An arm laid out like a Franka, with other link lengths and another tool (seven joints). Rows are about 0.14 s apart.
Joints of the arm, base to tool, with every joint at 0 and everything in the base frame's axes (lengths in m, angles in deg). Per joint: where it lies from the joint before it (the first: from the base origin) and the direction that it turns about. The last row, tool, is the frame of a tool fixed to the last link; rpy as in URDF.
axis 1: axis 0 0 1 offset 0 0 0.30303
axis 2: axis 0 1 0 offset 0 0 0
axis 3: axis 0 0 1 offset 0 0 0.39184
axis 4: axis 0 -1 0 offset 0.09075 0 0
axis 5: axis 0 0 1 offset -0.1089 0 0.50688
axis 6: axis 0 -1 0 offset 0 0 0
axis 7: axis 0 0 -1 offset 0.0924 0 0
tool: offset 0.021 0.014 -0.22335 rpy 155.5 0 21.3
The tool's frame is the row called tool.
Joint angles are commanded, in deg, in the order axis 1, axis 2, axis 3, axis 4, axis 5, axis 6, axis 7. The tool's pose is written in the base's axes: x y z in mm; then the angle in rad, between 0 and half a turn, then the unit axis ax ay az. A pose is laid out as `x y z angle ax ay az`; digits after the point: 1 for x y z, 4 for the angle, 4 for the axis.
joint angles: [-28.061, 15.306, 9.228, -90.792, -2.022, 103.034, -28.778]
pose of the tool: 759.2 -251.4 395.1 2.7654 0.9609 0.2738 0.0404
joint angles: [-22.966, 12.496, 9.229, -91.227, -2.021, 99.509, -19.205]
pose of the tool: 761.1 -180.0 422.8 2.7586 0.9708 0.2393 0.0192
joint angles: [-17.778, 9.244, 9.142, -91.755, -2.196, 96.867, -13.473]
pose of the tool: 755.7 -109.7 455.9 2.7402 0.9718 0.2352 0.0147
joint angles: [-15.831, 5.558, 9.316, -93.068, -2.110, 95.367, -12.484]
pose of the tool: 738.4 -77.3 487.2 2.7262 0.9696 0.2438 0.0219
